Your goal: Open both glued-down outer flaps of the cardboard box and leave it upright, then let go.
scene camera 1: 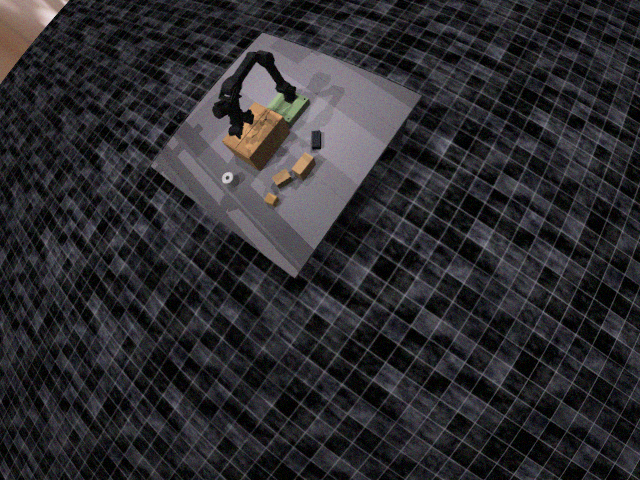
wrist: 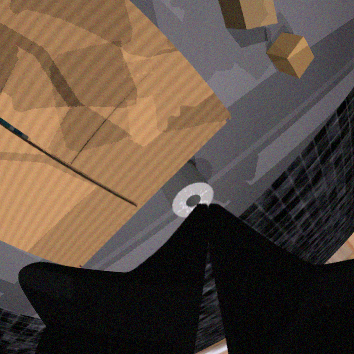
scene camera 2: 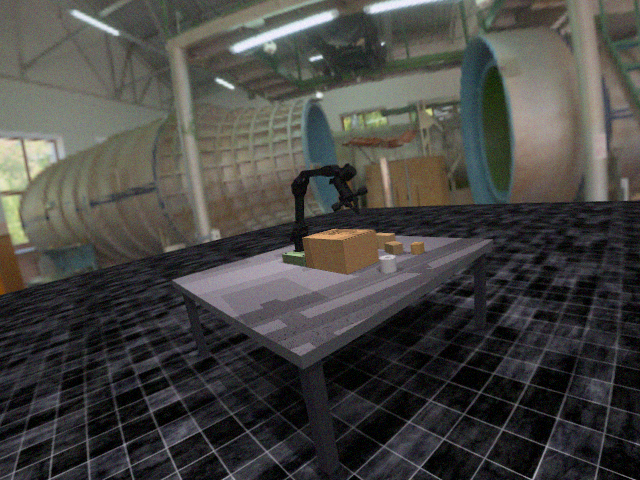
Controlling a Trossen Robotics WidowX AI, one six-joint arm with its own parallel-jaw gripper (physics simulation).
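Where they show: gripper, fingertip midpoint: [scene camera 1: 239,138] [wrist: 206,212] [scene camera 2: 358,214]; arm's base, origin of the base link: [scene camera 1: 290,98] [scene camera 2: 300,250].
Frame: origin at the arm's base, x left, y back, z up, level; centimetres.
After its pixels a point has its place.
Observation:
The cardboard box [scene camera 1: 269,146] {y -34.0, x 12.3, z 2.5 cm} [scene camera 2: 326,253] {y -35.4, x -9.7, z 3.5 cm} [wrist: 115,165] {y -42.7, x 3.4, z 10.5 cm} stands upright on the table. Its two outer flaps lie flat across the top, one [wrist: 100,115] {y -39.4, x 5.6, z 10.5 cm} on the upper side of the dark centre seam in the wrist view and the other [wrist: 45,205] {y -40.2, x -3.0, z 10.4 cm} on the lower side. A thin line crosses the upper flap, and a dark teal strip shows in the seam at the left. My gripper [scene camera 1: 237,132] {y -43.2, x 6.9, z 18.9 cm} [scene camera 2: 355,209] {y -43.2, x 6.9, z 18.9 cm} [wrist: 206,212] {y -43.2, x 6.9, z 18.9 cm} is shut and empty, above the box's top. In the wrist view its fingertips appear past the box's end edge.
A white roll [scene camera 1: 227,177] {y -61.8, x 0.2, z -0.9 cm} [scene camera 2: 387,264] {y -64.1, x -1.1, z -1.3 cm} [wrist: 193,200] {y -63.2, x 1.5, z -0.1 cm} stands near one end of the box. A green tray [scene camera 1: 297,110] {y -5.3, x 9.5, z 0.0 cm} [scene camera 2: 293,257] {y -6.5, x -9.7, z -1.1 cm} lies by the arm's base. Three small cardboard blocks, including the smallest [scene camera 1: 270,198] {y -57.5, x 31.5, z -0.2 cm} [scene camera 2: 417,248] {y -59.2, x 28.9, z -2.1 cm} [wrist: 291,54] {y -55.7, x 29.5, z -0.2 cm}, and a dark block [scene camera 1: 316,139] {y -14.9, x 30.5, z -1.9 cm} lie on the table [scene camera 1: 361,124] {y 8.8, x 45.1, z -5.2 cm} [scene camera 2: 248,289] {y -21.5, x -45.4, z -5.1 cm}.

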